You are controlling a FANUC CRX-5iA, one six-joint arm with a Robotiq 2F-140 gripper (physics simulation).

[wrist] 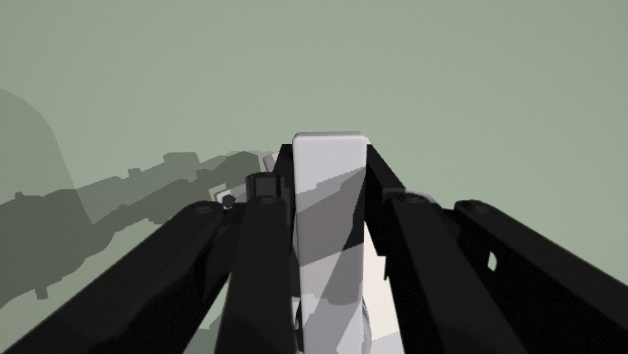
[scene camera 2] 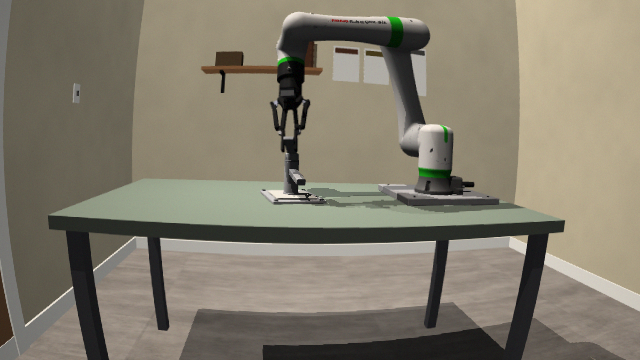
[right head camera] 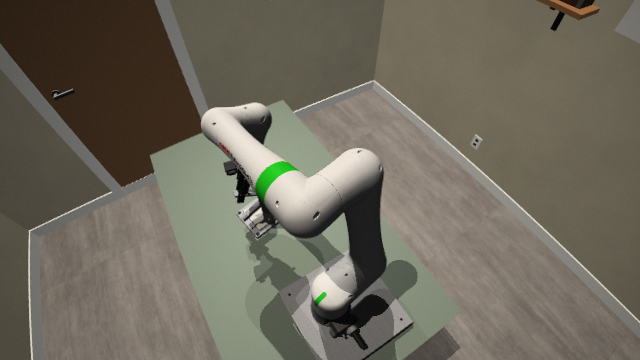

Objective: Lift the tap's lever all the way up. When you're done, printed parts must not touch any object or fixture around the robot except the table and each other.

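Pixels of known places: gripper, fingertip midpoint: (scene camera 2: 289, 150) (right head camera: 239, 198); arm's base at its link origin: (scene camera 2: 433, 192).
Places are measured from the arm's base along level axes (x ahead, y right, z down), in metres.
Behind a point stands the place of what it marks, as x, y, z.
The tap (scene camera 2: 291, 172) @[0.525, -0.056, -0.065] stands upright on its pale base plate (scene camera 2: 272, 196) @[0.584, -0.048, 0.014] (right head camera: 248, 213), with its spout (scene camera 2: 297, 176) @[0.510, -0.103, -0.058] sticking out low on the body. In the right head camera view the arm hides much of the tap. The lever (wrist: 330, 200) @[0.537, -0.082, -0.168] is a long pale grey bar at the top of the tap. My gripper (scene camera 2: 289, 143) @[0.537, -0.099, -0.136] (wrist: 326, 168) @[0.537, -0.099, -0.136] points down above the tap body and is shut on the lever, with one black finger against each side. The lever's end shows between the fingertips in the wrist view. Its exact tilt is hard to tell.
The green table (right head camera: 192, 220) @[0.663, -0.330, 0.024] (scene camera 2: 175, 212) @[0.854, -0.304, 0.023] (wrist: 450, 75) @[0.681, -0.181, 0.024] carries the tap and the robot's grey mounting plate (scene camera 2: 452, 199) @[-0.008, -0.144, 0.003] (right head camera: 395, 325) @[-0.193, 0.160, 0.000]. A wall shelf (scene camera 2: 212, 69) holding a brown box (scene camera 2: 229, 58) is behind the arm. A door (right head camera: 100, 75) is beyond the table's far end.
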